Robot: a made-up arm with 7 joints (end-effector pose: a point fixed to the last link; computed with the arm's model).
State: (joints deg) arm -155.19 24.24 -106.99 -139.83 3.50 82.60 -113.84
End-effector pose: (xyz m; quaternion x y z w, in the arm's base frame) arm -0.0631 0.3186 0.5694 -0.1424 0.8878 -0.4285 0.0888
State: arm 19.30 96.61 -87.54 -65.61 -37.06 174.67 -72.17
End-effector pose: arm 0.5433 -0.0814 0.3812 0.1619 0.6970 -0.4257 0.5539
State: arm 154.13 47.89 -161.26 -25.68 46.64 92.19 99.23
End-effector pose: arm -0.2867 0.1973 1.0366 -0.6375 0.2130 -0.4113 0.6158
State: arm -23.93 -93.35 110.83 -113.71 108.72 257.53 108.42
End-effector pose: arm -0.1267 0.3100 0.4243 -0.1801 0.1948 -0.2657 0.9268
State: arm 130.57 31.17 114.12 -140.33 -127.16 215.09 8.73
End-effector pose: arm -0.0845 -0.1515 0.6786 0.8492 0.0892 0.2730 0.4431
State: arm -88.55 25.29 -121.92 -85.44 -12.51 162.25 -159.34
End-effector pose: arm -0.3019 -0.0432 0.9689 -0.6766 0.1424 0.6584 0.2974
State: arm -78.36 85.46 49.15 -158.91 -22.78 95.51 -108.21
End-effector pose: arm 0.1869 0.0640 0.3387 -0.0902 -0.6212 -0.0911 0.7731
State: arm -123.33 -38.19 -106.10 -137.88 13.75 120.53 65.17
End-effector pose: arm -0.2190 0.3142 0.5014 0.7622 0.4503 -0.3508 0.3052
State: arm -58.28 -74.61 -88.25 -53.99 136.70 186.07 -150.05
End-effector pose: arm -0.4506 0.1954 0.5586 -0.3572 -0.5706 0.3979 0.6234
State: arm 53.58 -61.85 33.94 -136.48 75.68 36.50 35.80
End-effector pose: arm -0.1627 0.1770 0.7289 0.7299 0.4868 -0.4687 0.1031
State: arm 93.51 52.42 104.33 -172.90 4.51 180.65 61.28
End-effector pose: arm -0.2434 -0.0233 0.5686 0.3873 0.7995 -0.4310 0.1579
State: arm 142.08 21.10 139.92 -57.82 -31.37 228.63 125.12
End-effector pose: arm -0.0711 -0.0518 0.9890 -0.0834 -0.0233 -0.9702 0.2263
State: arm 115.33 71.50 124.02 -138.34 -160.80 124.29 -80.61
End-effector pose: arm -0.1970 -0.1362 0.6836 0.5708 0.1072 -0.7861 0.2114
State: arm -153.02 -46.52 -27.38 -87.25 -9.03 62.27 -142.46
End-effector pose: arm -0.1193 0.1584 0.9721 0.9281 -0.3259 -0.0958 0.1527
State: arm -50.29 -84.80 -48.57 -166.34 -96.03 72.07 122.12
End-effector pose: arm -0.0923 -0.1639 0.6167 -0.0971 -0.9062 0.1067 0.3976
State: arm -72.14 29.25 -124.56 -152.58 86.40 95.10 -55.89
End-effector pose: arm -0.2638 0.0778 0.5705 -0.0755 -0.8622 0.4800 0.1436
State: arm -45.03 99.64 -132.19 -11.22 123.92 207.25 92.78
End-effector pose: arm 0.3276 -0.3704 0.5457 -0.2213 0.4908 -0.8059 0.2463
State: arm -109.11 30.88 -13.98 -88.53 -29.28 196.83 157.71
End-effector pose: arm -0.1796 -0.4310 0.7029 0.3885 0.6897 -0.6089 0.0513
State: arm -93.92 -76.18 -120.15 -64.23 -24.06 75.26 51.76
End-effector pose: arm -0.2819 0.5037 0.4243 0.6465 0.6273 -0.2981 0.3157
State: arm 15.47 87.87 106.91 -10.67 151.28 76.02 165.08
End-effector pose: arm 0.5872 0.2198 0.5575 -0.0951 0.6305 -0.7699 0.0245
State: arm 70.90 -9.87 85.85 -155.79 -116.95 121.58 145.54
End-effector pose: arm -0.2350 0.0583 0.4740 -0.3877 -0.6622 -0.4728 0.4332
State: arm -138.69 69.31 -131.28 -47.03 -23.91 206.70 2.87
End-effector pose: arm -0.4255 -0.2065 0.7473 0.5214 -0.1272 -0.7399 0.4057
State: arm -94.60 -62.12 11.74 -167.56 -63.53 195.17 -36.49
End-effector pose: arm 0.1206 -0.0460 0.7048 0.7455 0.2012 -0.0246 0.6349
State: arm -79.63 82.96 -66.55 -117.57 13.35 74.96 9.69
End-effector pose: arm -0.3262 -0.2147 0.3614 0.1138 0.7078 0.6327 0.2929
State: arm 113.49 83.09 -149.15 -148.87 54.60 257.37 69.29
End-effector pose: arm 0.0322 0.1633 0.7154 0.1879 0.0393 -0.9576 0.2150
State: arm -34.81 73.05 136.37 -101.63 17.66 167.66 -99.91
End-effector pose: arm 0.3750 0.0763 0.8474 -0.1837 -0.4308 -0.7384 0.4852
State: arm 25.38 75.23 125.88 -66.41 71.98 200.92 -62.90
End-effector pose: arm 0.2562 0.3936 0.6877 -0.5820 0.0611 0.0834 0.8066
